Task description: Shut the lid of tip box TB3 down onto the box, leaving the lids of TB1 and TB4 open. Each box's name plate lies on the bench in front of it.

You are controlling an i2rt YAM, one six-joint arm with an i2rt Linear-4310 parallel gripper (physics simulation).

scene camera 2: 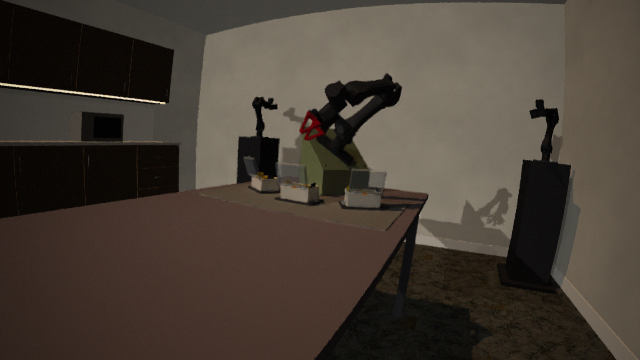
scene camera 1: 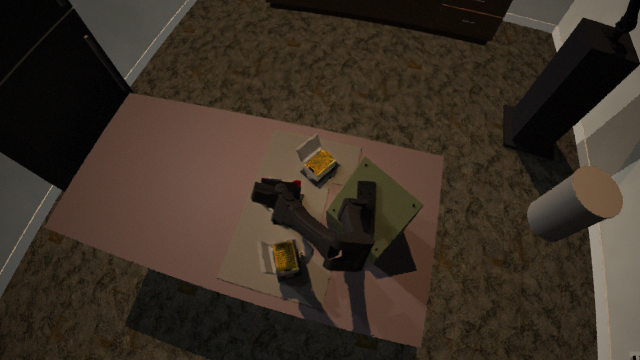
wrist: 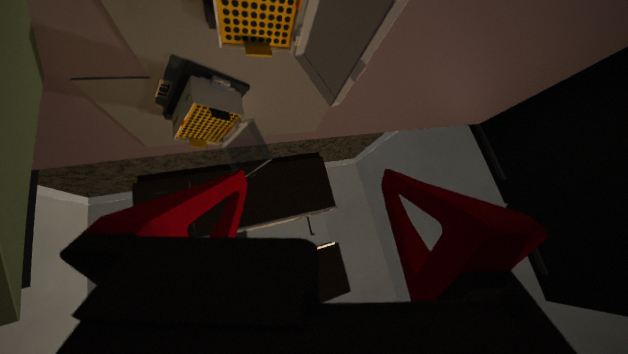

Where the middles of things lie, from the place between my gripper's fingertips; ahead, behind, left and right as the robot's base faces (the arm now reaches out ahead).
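The tip box TB1 [wrist: 203,123] is 24 cm to the right of my hand, and I find it 18 cm below that hand and 8 cm behind it as well.
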